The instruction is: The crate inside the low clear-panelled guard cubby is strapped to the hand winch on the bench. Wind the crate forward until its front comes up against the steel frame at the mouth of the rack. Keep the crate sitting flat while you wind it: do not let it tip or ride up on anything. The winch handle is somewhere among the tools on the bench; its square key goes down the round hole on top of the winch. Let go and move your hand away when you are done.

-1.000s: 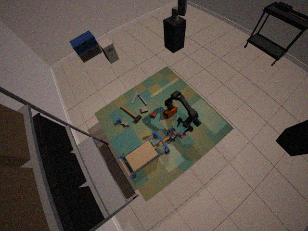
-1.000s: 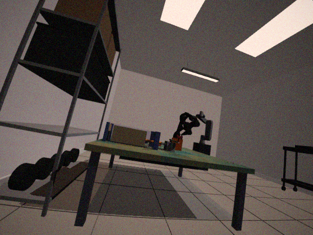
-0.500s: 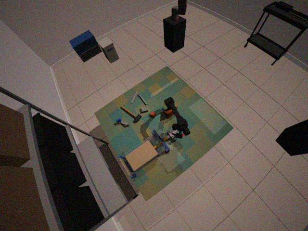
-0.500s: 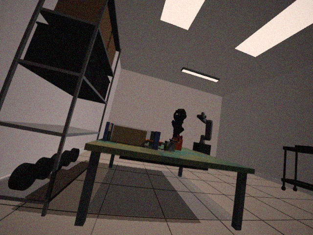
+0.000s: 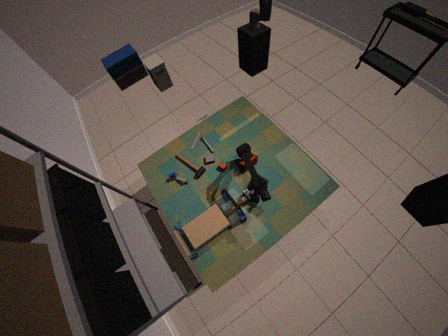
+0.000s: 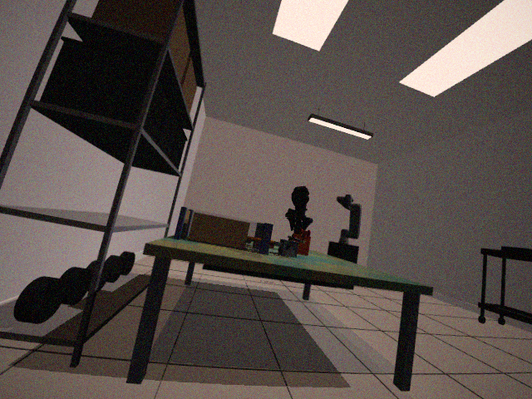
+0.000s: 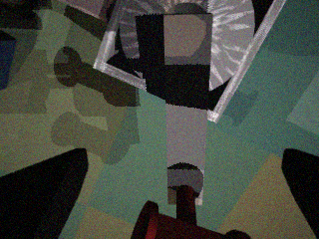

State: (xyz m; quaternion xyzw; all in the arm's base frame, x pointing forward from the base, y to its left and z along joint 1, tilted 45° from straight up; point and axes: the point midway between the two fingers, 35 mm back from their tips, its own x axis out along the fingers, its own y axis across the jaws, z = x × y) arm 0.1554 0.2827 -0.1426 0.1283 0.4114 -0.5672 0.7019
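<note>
My gripper tip is now 10 mm past the red-knobbed crank handle, 10 mm to the right of it and 40 mm above it. From my gripper tip the other things lie so: red knob: 30 mm behind, 50 mm to the left, 10 mm below; winch: 10 mm ahead, 60 mm to the right, 120 mm below; grey block: 100 mm ahead, 530 mm to the right, 130 mm below.
</note>
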